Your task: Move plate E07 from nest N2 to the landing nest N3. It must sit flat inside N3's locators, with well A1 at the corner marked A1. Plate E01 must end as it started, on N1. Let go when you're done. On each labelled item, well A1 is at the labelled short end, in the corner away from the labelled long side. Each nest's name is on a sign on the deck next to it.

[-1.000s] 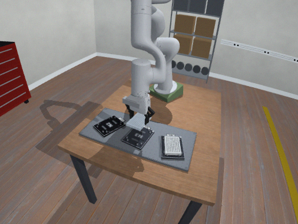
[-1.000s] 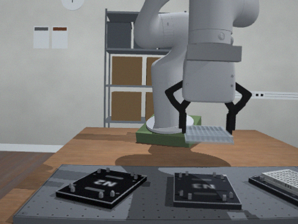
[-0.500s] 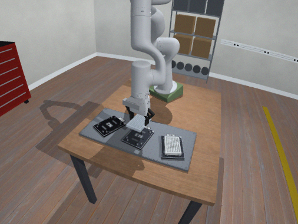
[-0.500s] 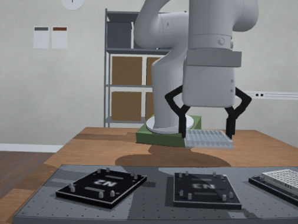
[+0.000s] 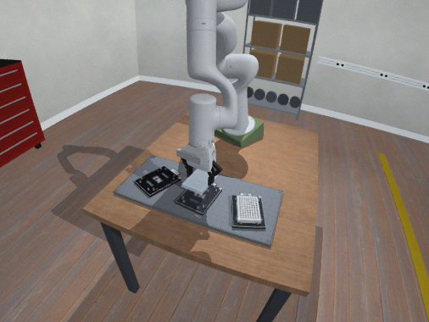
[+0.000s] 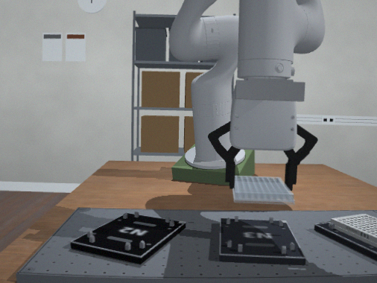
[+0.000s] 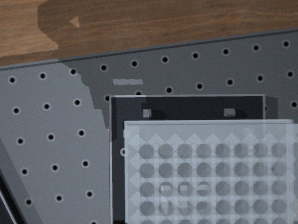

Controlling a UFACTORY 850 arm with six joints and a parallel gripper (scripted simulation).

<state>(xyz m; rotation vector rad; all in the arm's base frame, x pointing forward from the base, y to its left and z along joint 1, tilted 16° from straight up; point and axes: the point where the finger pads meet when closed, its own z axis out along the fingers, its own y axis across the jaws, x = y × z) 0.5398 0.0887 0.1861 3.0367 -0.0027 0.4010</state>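
The landing nest N3 lies 90 mm below my hand. From my hand the other things lie so: clear well plate 10 mm below; white well plate 200 mm to the left, 80 mm below, 20 mm behind; A1 corner mark 130 mm to the right, 90 mm below, 50 mm behind.
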